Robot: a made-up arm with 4 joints.
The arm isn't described. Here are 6 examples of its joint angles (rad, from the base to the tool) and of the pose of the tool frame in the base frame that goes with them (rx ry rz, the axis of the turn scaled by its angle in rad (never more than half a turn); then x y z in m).
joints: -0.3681 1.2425 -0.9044 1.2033
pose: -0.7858 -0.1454 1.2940 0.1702 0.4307 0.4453
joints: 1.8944 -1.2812 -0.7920 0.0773
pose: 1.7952 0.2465 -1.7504 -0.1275 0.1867 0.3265
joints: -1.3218 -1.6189 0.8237 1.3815
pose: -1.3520 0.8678 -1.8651 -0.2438 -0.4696 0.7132
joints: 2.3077 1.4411 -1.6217 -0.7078
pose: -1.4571 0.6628 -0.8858 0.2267 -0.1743 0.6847
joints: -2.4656 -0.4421 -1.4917 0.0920
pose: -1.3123 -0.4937 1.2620 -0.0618 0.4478 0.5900
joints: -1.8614 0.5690 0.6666 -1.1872
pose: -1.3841 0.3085 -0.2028 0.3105 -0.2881 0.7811
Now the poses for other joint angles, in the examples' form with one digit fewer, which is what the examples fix.
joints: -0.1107 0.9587 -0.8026 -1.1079
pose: 1.591 0.410 0.790 0.220 0.402 0.582
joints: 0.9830 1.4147 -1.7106 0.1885
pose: 2.204 -0.608 1.329 0.236 0.108 0.915
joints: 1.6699 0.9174 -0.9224 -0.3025
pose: 2.515 -0.904 0.877 0.220 0.077 0.868
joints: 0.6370 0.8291 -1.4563 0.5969
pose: 1.222 -0.734 0.687 0.233 0.110 0.823
